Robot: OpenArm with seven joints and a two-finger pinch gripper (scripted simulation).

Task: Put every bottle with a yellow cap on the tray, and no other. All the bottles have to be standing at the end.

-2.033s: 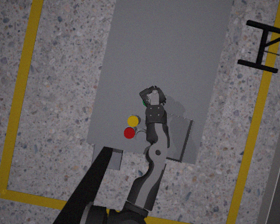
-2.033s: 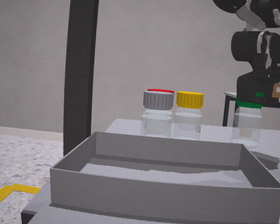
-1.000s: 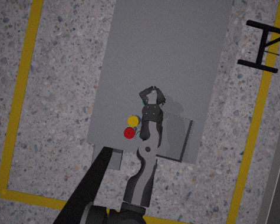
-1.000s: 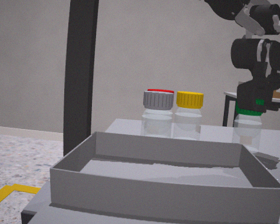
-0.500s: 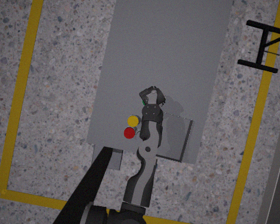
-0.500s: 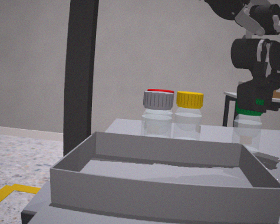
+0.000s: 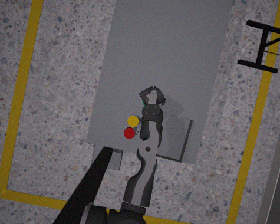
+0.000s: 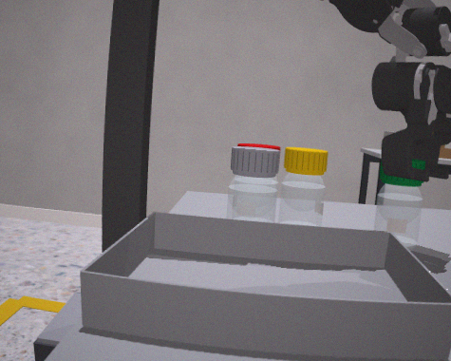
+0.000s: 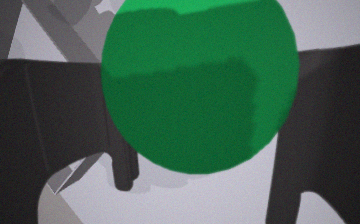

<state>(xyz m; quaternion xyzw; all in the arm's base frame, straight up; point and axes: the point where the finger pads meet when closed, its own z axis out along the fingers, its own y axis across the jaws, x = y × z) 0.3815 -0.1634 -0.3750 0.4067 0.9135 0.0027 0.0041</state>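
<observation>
My hand is 10 mm past the green-capped bottle, 10 mm to the right of it and 50 mm above it. Also, from my hand: yellow-capped bottle 120 mm behind, 70 mm to the left, 50 mm below; then grey-capped bottle 190 mm behind, 20 mm to the left, 50 mm below; then red-capped bottle 180 mm behind, 80 mm to the left, 50 mm below.
</observation>
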